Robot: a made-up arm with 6 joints.
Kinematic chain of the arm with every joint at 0, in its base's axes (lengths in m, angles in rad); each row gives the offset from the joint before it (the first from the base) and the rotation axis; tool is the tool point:
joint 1: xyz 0 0 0.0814 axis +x
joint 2: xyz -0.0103 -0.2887 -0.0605 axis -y
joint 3: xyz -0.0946 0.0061 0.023 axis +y
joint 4: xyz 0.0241 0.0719 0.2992 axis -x
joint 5: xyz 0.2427 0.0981 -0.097 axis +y
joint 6: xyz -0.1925 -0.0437 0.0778 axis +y
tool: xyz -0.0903 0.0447 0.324
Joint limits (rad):
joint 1: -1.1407..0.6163
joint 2: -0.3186..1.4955
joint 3: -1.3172..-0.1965
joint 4: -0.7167..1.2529
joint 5: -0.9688..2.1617
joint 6: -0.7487..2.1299
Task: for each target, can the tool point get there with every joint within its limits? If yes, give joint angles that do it. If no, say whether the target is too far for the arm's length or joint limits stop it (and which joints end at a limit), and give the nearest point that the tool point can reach.
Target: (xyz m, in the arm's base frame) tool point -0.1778 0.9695 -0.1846
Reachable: no: joint limits stop it (at a limit: joint 1, joint 2, joint 6) | nearest point -0.1576 0.6169 0.1383 | short by 0.479 m
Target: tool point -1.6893 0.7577 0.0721
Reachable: no: too far | nearest point -0.8530 0.2648 0.2562 | short by 0.988 m
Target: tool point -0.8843 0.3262 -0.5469
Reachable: no: joint limits stop it (at a limit: joint 1, joint 2, joint 3, joint 6) | nearest point -0.7752 0.2500 -0.4882 | short by 0.145 m
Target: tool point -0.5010 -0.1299 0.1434
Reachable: yes | joints 0.0131 1.3093 -0.9068 0.3057 0.3127 1.7668
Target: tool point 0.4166 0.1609 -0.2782
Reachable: no: joint limits stop it (at a limit: joint 1, joint 2, joint 3, joint 6) | nearest point 0.1756 0.1185 -0.2605 | short by 0.245 m
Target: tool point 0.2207 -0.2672 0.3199
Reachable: yes | joints 0.4182 -0.0962 -0.4830 0.4851 0.3230 1.7904
